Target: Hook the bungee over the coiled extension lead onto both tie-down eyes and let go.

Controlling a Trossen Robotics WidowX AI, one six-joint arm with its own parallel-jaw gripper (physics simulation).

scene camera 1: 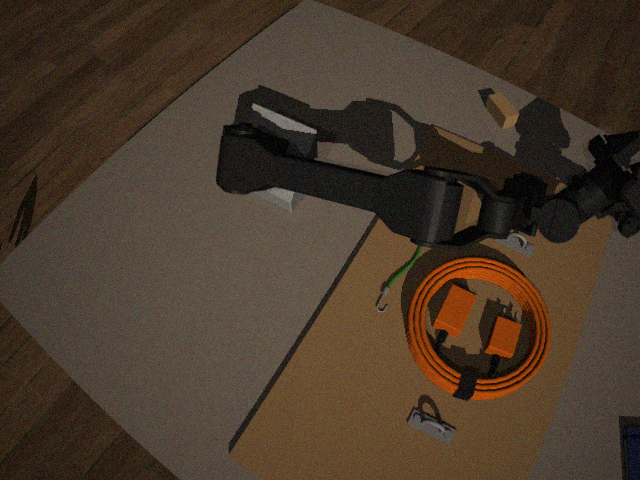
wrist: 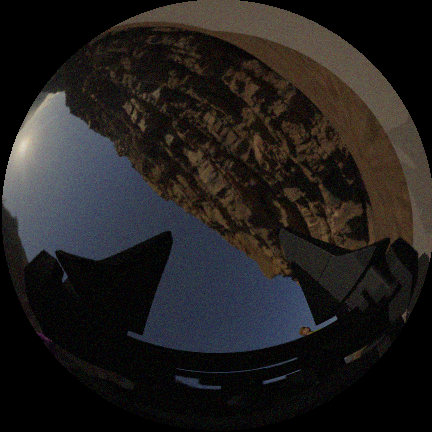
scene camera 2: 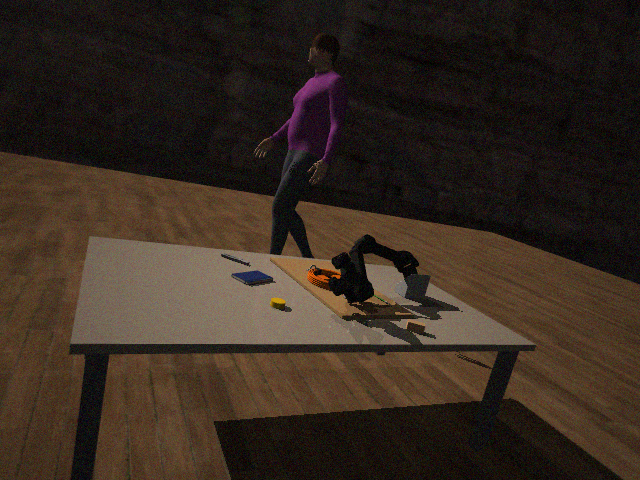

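Pixels of known places: gripper, fingertip midpoint: (wrist: 226,234) (scene camera 2: 353,264); arm's base, link origin: (scene camera 1: 265,155) (scene camera 2: 412,281).
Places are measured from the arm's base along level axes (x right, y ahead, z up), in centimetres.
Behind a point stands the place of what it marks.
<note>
The orange coiled extension lead (scene camera 1: 478,266) {x 2.1, y 34.8, z -2.6 cm} (scene camera 2: 320,279) {x 6.0, y 46.1, z -2.3 cm} lies on the wooden board (scene camera 1: 320,408) {x 28.5, y 24.0, z -5.2 cm} (scene camera 2: 294,264) {x 32.2, y 42.7, z -5.2 cm}. The green bungee (scene camera 1: 404,271) {x 6.2, y 25.6, z -4.8 cm} (scene camera 2: 382,299) {x -9.4, y 25.2, z -4.5 cm} lies left of the coil in scene camera 1, with one metal hook (scene camera 1: 381,304) {x 12.2, y 24.4, z -4.7 cm} on the board; the rest is hidden under the arm. One tie-down eye (scene camera 1: 431,426) {x 24.6, y 37.4, z -4.9 cm} stands below the coil and the other tie-down eye (scene camera 1: 516,241) {x -6.1, y 39.0, z -4.9 cm} above it, close to the arm; no hook shows at the lower eye. My gripper (wrist: 226,234) {x -19.6, y 53.5, z 13.1 cm} is open and empty, pointing away from the board, with sky and rock between its fingers.
A wooden block (scene camera 1: 504,111) {x -30.7, y 30.0, z -3.4 cm} (scene camera 2: 415,326) {x -33.3, y 30.6, z -4.4 cm} lies beyond the arm. A grey-white wedge-like object (scene camera 1: 281,198) {x 3.8, y 4.6, z -3.6 cm} (scene camera 2: 419,286) {x -4.6, y 0.2, z -0.7 cm} is by the arm's base. A blue book (scene camera 1: 631,449) {x 16.8, y 64.1, z -5.2 cm} (scene camera 2: 252,277) {x 14.4, y 71.7, z -5.2 cm}, a yellow cylinder (scene camera 2: 278,303) {x -11.4, y 73.9, z -4.6 cm} and a dark pen (scene camera 2: 235,259) {x 36.7, y 69.5, z -5.5 cm} lie on the table. A person (scene camera 2: 315,113) stands behind it.
</note>
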